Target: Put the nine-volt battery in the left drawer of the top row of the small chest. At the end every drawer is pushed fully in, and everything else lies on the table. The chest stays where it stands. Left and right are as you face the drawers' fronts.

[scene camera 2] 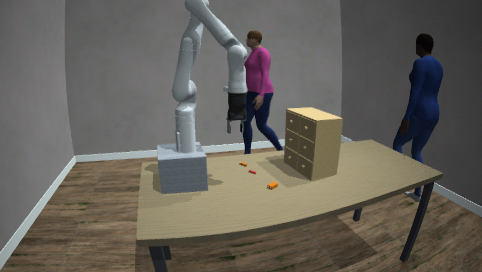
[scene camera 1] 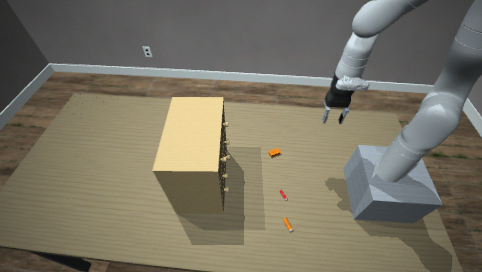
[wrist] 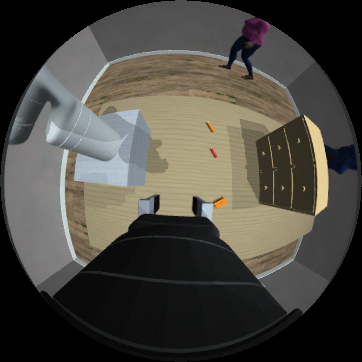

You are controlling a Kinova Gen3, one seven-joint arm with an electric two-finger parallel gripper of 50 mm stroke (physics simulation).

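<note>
The nine-volt battery, an orange block, lies on the table in front of the chest. The small wooden chest has two columns and three rows of drawers with small knobs. Its drawers look pushed in. My gripper is open and empty. It hangs high above the table, with its fingers pointing down, on the robot base's side of the battery. In the wrist view the battery shows just right of the right fingertip, far below it.
A small red cylinder and a longer orange cylinder lie on the table, between the chest and the grey robot base. Two people stand behind the table.
</note>
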